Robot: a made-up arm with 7 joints. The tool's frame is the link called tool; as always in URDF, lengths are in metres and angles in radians. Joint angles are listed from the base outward.
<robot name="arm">
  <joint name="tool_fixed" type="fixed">
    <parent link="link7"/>
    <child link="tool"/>
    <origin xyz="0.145 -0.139 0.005" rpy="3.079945 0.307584 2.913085"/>
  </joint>
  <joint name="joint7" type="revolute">
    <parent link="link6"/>
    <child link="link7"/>
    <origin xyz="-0.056 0.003 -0.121" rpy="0 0 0"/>
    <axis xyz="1 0 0"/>
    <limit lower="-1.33" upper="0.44"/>
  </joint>
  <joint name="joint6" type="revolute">
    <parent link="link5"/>
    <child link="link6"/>
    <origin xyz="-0.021 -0.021 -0.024" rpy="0 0 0"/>
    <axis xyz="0 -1 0"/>
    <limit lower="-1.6" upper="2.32"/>
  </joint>
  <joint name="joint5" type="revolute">
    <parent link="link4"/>
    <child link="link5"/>
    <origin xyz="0.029 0.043 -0.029" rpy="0 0 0"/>
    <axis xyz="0 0 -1"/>
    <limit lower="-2.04" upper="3"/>
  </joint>
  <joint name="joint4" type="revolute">
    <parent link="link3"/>
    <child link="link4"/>
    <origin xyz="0.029 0.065 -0.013" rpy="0 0 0"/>
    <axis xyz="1 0 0"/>
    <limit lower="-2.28" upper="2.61"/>
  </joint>
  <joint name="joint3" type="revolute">
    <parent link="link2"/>
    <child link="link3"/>
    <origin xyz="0.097 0.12 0.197" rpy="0 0 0"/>
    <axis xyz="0 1 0"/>
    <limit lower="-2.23" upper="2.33"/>
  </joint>
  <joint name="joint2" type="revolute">
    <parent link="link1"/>
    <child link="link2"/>
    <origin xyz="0.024 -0.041 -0.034" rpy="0 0 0"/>
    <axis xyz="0 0 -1"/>
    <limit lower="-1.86" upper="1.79"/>
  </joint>
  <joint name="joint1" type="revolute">
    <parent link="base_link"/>
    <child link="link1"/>
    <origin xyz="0.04 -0.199 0.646" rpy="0 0 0"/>
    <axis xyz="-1 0 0"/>
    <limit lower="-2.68" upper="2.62"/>
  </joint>
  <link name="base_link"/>
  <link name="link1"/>
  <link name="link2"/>
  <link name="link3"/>
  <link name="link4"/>
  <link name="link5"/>
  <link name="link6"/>
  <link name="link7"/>
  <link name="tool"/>
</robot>
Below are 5 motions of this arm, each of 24 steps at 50 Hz.
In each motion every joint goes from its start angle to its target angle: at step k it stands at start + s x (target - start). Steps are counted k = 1, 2, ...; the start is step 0. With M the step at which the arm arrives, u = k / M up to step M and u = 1 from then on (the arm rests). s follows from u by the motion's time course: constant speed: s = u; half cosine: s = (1 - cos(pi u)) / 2; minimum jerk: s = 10 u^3 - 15 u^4 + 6 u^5.
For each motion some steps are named. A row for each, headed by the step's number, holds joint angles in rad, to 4 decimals.
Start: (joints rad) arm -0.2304 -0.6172 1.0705 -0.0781 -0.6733 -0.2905 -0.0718
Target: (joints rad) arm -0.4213 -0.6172 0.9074 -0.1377 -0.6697 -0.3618 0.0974
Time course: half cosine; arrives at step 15
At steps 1, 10, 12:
1: -0.2325 -0.6172 1.0687 -0.0788 -0.6733 -0.2913 -0.0700
10: -0.3736 -0.6172 0.9482 -0.1228 -0.6706 -0.3440 0.0551
12: -0.4031 -0.6172 0.9230 -0.1320 -0.6700 -0.3550 0.0812

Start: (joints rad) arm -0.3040 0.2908 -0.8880 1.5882 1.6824 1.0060 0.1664
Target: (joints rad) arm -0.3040 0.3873 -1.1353 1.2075 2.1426 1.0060 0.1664
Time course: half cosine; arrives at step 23
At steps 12, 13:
12: -0.3040 0.3423 -1.0201 1.3849 1.9282 1.0060 0.1664
13: -0.3040 0.3489 -1.0368 1.3591 1.9593 1.0060 0.1664

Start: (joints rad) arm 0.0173 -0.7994 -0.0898 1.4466 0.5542 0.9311 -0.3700
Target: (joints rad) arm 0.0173 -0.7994 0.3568 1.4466 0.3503 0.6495 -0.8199
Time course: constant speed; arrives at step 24
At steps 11, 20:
11: 0.0173 -0.7994 0.1149 1.4466 0.4607 0.8020 -0.5762
20: 0.0173 -0.7994 0.2824 1.4466 0.3843 0.6964 -0.7449

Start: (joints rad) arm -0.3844 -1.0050 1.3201 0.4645 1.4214 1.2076 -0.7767
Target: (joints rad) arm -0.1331 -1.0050 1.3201 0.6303 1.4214 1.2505 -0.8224
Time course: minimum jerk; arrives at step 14
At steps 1, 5, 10, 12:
1: -0.3836 -1.0050 1.3201 0.4650 1.4214 1.2077 -0.7768
5: -0.3225 -1.0050 1.3201 0.5053 1.4214 1.2182 -0.7880
10: -0.1695 -1.0050 1.3201 0.6063 1.4214 1.2443 -0.8158
12: -0.1389 -1.0050 1.3201 0.6264 1.4214 1.2495 -0.8213

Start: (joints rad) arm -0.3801 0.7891 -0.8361 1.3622 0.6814 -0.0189 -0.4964
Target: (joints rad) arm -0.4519 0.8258 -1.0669 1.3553 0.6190 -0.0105 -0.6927
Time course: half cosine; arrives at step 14
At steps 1, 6, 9, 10, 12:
1: -0.3810 0.7896 -0.8390 1.3621 0.6806 -0.0188 -0.4989
6: -0.4080 0.8034 -0.9258 1.3595 0.6571 -0.0156 -0.5727
9: -0.4316 0.8154 -1.0016 1.3573 0.6367 -0.0129 -0.6371
10: -0.4384 0.8189 -1.0235 1.3566 0.6307 -0.0121 -0.6557
12: -0.4483 0.8240 -1.0555 1.3556 0.6221 -0.0109 -0.6830

